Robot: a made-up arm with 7 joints. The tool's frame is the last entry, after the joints. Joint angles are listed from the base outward.
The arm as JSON. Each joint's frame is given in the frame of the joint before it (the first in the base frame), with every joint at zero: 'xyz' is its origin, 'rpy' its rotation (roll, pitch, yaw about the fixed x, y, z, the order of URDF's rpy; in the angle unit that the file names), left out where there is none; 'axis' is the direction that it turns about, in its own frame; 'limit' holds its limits. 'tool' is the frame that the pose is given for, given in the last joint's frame.
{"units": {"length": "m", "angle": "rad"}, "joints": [
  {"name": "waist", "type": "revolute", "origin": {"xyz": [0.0, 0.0, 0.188]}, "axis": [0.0, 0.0, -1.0], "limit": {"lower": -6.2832, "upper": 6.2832}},
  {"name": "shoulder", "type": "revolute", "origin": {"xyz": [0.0, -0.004, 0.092]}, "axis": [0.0, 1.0, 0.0], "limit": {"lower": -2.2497, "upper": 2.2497}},
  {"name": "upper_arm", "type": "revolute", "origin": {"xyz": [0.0, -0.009, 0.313]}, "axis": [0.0, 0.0, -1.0], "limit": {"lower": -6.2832, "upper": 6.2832}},
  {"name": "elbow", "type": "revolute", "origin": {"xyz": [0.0, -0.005, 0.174]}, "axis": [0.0, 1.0, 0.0], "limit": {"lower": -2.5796, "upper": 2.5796}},
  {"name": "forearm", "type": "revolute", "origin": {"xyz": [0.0, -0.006, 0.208]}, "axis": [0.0, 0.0, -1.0], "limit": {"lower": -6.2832, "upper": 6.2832}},
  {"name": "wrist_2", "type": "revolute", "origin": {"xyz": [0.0, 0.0, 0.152]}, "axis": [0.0, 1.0, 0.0], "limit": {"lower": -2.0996, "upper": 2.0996}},
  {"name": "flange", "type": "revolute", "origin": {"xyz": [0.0, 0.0, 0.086]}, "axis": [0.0, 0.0, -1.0], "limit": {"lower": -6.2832, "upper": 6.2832}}
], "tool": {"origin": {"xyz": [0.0, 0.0, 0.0], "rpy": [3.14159, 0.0, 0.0]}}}
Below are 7 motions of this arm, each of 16 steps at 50 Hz.
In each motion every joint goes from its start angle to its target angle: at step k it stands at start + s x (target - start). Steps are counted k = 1, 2, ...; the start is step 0. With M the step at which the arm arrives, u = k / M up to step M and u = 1 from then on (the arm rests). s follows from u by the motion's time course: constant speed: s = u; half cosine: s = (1 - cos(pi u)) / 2; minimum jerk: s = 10 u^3 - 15 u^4 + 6 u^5.
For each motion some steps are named. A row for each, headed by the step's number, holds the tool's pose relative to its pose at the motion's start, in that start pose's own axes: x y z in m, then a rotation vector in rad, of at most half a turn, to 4 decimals.
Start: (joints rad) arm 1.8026 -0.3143 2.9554 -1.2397 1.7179 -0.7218 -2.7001
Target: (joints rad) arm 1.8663 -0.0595 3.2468 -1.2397 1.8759 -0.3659 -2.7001
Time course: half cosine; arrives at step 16
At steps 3, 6, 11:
3: -0.0053 -0.0122 -0.0139 -0.0032 0.0069 0.0325
6: -0.0180 -0.0467 -0.0490 -0.0153 0.0292 0.1207
11: -0.0374 -0.1269 -0.1135 -0.0588 0.0944 0.3097

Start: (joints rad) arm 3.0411 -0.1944 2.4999 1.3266 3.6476 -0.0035 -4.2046
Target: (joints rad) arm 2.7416 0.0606 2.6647 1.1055 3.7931 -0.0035 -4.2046
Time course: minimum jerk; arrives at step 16
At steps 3, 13, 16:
3: -0.0036 -0.0123 0.0042 -0.0173 0.0119 0.0148
13: -0.0749 -0.2213 0.1416 -0.3403 0.2755 0.2294
16: -0.0792 -0.2307 0.1522 -0.3575 0.2921 0.2375

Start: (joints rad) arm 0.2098 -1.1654 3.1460 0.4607 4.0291 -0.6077 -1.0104
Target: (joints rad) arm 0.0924 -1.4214 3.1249 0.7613 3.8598 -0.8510 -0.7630
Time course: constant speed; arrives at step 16
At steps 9, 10, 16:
9: -0.2048 0.0377 -0.0374 -0.0735 0.3962 0.2423
10: -0.2278 0.0399 -0.0383 -0.0810 0.4400 0.2716
16: -0.3633 0.0445 -0.0311 -0.1242 0.7023 0.4555

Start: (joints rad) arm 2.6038 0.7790 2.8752 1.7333 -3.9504 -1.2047 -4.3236
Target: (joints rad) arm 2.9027 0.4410 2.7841 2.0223 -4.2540 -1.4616 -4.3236
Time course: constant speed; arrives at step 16
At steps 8, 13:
8: -0.0843 0.0131 -0.0869 0.2472 -0.1304 -0.3313
13: -0.1355 0.0332 -0.1250 0.3562 -0.2310 -0.5554

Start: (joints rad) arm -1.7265 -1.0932 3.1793 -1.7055 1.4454 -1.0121 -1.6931
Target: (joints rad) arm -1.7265 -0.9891 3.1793 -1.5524 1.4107 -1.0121 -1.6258
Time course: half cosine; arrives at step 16
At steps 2, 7, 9, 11, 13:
2: 0.0007 0.0018 -0.0009 0.0002 0.0000 0.0004
7: 0.0069 0.0193 -0.0091 0.0024 0.0004 0.0039
9: 0.0100 0.0286 -0.0135 0.0037 0.0006 0.0058
11: 0.0126 0.0372 -0.0176 0.0050 0.0007 0.0076
13: 0.0146 0.0437 -0.0207 0.0060 0.0009 0.0089

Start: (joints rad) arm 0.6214 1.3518 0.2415 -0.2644 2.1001 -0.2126 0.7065
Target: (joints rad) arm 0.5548 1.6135 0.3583 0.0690 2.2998 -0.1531 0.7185
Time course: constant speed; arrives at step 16
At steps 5, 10, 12, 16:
5: -0.1210 -0.0011 0.0006 -0.0314 0.1793 0.0623
10: -0.2397 -0.0006 0.0192 -0.0491 0.3581 0.1339
12: -0.2859 -0.0001 0.0316 -0.0523 0.4293 0.1649
16: -0.3749 0.0009 0.0642 -0.0521 0.5707 0.2307

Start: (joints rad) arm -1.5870 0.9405 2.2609 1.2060 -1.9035 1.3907 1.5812
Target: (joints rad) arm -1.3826 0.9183 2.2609 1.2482 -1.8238 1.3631 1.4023
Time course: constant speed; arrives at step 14
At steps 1, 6, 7, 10, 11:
1: 0.0079 0.0056 0.0005 0.0117 -0.0163 -0.0205
6: 0.0479 0.0325 0.0057 0.0728 -0.0958 -0.1229
7: 0.0559 0.0376 0.0072 0.0856 -0.1112 -0.1434
10: 0.0798 0.0525 0.0127 0.1251 -0.1566 -0.2046
11: 0.0878 0.0573 0.0148 0.1387 -0.1715 -0.2250

